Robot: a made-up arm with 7 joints. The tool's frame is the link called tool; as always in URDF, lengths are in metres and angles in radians.
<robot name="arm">
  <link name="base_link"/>
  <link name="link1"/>
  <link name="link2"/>
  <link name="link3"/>
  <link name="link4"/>
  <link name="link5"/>
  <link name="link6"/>
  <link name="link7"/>
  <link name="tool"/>
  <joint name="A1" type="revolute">
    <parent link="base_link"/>
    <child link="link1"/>
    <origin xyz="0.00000 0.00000 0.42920" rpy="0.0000 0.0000 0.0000"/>
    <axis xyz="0 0 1"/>
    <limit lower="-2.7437" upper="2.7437"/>
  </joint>
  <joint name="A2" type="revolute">
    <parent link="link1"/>
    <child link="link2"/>
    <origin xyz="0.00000 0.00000 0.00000" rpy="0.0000 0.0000 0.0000"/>
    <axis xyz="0 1 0"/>
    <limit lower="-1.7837" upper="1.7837"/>
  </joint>
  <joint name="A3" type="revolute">
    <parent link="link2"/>
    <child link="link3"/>
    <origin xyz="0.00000 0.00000 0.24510" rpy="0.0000 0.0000 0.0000"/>
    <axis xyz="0 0 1"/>
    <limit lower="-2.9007" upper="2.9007"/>
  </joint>
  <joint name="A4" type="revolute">
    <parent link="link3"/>
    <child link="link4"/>
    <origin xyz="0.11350 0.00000 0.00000" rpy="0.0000 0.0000 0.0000"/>
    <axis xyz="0 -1 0"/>
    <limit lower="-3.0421" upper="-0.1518"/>
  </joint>
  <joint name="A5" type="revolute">
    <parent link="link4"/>
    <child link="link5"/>
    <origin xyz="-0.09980 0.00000 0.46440" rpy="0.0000 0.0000 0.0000"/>
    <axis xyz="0 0 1"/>
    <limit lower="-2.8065" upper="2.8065"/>
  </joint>
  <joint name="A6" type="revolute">
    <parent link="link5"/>
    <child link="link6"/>
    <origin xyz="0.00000 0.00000 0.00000" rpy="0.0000 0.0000 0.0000"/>
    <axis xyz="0 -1 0"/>
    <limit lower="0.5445" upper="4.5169"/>
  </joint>
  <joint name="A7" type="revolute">
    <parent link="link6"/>
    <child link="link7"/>
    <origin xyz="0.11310 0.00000 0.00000" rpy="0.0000 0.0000 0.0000"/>
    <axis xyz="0 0 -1"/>
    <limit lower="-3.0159" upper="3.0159"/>
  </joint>
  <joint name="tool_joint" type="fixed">
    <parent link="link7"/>
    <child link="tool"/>
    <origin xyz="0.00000 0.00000 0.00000" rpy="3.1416 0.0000 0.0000"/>
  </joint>
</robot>
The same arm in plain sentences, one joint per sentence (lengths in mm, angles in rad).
The arm has seven revolute joints in a row. What follows holds with every joint at zero, and every direction is one of the base frame's.
Joint 1 lies 429.2 mm along +z from the base frame's origin and rotates about +z, from -2.7437 to 2.7437 rad.
Joint 2 lies at the same point as joint 1 and rotates about +y, from -1.7837 to 1.7837 rad.
Joint 3 lies 245.1 mm along +z from joint 2 and rotates about +z, from -2.9007 to 2.9007 rad.
Joint 4 lies 113.5 mm along +x from joint 3 and rotates about -y, from -3.0421 to -0.1518 rad.
Joint 5 lies 99.8 mm along -x and 464.4 mm along +z from joint 4 and rotates about +z, from -2.8065 to 2.8065 rad.
Joint 6 lies at the same point as joint 5 and rotates about -y, from 0.5445 to 4.5169 rad.
Joint 7 lies 113.1 mm along +x from joint 6 and rotates about -z, from -3.0159 to 3.0159 rad.
The tool frame, which is the frame that the pose is given for, lies at the same point as joint 7; its axes are the base frame's turned by roll -3.1416, pitch 0.0000 and yaw 0.0000 rad (as in URDF: about the fixed x, then y, then z).

